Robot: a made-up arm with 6 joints.
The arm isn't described. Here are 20 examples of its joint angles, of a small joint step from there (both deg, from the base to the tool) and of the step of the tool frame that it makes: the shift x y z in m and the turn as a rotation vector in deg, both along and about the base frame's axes.
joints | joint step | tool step
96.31 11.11 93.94 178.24 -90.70 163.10 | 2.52 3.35 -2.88 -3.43 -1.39 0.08 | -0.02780 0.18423 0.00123 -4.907 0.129 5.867
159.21 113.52 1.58 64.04 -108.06 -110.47 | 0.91 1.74 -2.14 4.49 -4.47 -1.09 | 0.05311 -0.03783 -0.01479 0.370 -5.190 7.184
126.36 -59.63 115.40 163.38 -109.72 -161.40 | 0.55 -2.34 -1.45 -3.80 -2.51 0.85 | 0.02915 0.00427 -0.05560 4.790 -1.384 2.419
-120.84 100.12 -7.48 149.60 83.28 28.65 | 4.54 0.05 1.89 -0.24 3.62 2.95 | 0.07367 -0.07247 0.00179 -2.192 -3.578 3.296
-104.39 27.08 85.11 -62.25 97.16 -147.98 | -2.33 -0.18 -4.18 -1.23 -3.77 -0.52 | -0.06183 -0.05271 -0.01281 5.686 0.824 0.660
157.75 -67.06 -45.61 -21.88 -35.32 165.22 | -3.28 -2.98 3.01 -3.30 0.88 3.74 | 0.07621 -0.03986 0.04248 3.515 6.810 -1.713
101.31 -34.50 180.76 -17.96 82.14 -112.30 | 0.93 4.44 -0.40 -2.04 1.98 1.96 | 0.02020 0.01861 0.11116 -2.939 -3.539 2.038
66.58 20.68 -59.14 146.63 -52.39 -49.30 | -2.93 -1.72 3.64 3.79 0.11 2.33 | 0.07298 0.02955 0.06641 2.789 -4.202 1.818
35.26 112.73 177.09 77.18 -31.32 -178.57 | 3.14 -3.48 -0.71 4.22 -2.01 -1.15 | -0.07247 0.05045 0.08370 2.255 -2.058 -0.681
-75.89 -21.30 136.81 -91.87 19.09 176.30 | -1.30 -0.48 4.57 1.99 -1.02 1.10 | 0.02777 0.03350 -0.10664 -3.998 -3.550 -3.272
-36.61 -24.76 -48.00 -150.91 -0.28 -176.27 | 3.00 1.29 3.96 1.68 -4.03 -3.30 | 0.05911 0.01756 0.07359 -1.628 -6.307 4.364
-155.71 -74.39 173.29 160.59 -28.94 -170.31 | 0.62 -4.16 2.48 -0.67 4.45 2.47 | -0.09756 -0.03420 -0.10100 -1.713 1.500 1.924
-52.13 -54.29 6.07 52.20 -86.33 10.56 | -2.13 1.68 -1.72 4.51 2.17 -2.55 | 0.04865 -0.04893 0.01567 -1.432 2.028 -5.650
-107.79 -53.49 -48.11 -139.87 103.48 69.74 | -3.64 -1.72 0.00 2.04 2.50 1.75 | 0.00502 0.04224 0.00139 1.721 1.027 -4.181
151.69 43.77 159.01 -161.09 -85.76 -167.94 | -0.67 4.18 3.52 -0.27 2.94 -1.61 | -0.05984 0.03807 -0.05032 -1.285 -3.810 -0.520
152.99 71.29 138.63 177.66 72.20 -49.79 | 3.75 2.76 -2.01 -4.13 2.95 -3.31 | -0.14105 -0.07127 -0.09464 -7.736 -5.158 7.082
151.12 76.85 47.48 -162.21 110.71 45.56 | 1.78 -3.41 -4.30 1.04 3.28 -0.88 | -0.00735 -0.07480 0.06611 0.086 -4.290 0.898
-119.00 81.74 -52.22 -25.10 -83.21 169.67 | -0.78 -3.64 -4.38 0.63 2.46 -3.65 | 0.00272 0.03038 0.08268 1.492 2.603 2.320
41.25 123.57 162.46 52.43 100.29 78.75 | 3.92 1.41 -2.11 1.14 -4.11 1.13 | -0.06110 0.11721 -0.05668 -2.318 4.817 0.172
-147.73 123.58 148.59 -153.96 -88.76 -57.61 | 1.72 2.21 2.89 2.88 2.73 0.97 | 0.06182 -0.03818 -0.03139 2.160 -0.137 -1.447
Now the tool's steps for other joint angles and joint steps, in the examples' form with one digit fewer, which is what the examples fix.
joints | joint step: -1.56 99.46 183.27 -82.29 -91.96 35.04 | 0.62 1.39 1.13 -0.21 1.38 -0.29
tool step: -0.0022 0.0145 -0.0261 1.43 0.33 0.67
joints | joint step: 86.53 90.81 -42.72 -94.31 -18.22 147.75 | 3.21 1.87 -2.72 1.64 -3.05 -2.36
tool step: -0.0546 -0.0781 0.0135 -5.14 1.91 0.58
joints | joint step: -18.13 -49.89 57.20 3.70 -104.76 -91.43 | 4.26 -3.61 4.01 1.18 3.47 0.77
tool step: -0.1853 -0.0455 -0.1112 -3.60 -10.44 2.95
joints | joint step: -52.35 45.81 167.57 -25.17 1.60 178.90 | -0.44 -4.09 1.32 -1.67 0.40 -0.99
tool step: -0.0882 0.1116 -0.0180 -5.43 -2.42 1.84
